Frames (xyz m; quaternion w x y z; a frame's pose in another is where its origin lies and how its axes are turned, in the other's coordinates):
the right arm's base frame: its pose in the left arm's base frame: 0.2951 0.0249 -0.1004 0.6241 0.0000 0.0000 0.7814
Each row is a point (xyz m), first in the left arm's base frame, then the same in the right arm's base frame.
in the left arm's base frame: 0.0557 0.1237 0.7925
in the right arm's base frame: 0.1493 0.2116 0.8929
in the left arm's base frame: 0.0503 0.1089 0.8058
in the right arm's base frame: 0.1360 0.2202 0.9062
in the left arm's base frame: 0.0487 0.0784 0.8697
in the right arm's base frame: 0.1066 0.2285 0.9701
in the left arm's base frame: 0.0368 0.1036 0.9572
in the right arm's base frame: 0.1339 0.2345 1.0576
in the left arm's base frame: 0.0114 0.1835 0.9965
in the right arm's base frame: 0.2174 0.2416 1.0969
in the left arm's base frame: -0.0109 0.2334 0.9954
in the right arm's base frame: 0.2710 0.2523 1.0958
